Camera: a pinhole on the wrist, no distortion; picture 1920 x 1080 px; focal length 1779.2 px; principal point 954.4 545.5 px. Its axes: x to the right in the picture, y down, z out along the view. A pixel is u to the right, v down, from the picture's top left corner.
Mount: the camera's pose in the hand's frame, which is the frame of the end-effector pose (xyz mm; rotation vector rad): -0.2 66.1 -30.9 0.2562 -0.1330 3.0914
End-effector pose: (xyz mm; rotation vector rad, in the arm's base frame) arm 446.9 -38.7 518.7 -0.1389 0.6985 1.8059
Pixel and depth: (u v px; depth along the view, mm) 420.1 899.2 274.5
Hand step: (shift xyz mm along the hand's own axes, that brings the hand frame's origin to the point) 123.3 -14.9 220.7
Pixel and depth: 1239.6 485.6 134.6
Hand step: 0.6 59.4 105.3
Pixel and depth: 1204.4 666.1 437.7
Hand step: 9.1 -0.3 407.0
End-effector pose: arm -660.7 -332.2 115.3 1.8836 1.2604 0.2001
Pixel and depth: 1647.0 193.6 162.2
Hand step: -34.7 85.6 141.6
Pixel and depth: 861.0 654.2 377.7
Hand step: 79.8 9.2 335.1
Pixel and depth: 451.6 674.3 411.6
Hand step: 180.1 -3.3 351.8
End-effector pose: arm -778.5 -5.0 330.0 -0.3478 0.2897 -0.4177
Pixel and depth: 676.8 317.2 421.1
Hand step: 135.4 80.8 376.5
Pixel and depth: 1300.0 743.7 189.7
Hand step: -6.6 29.4 159.9
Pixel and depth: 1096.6 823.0 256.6
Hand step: 19.6 4.2 221.4
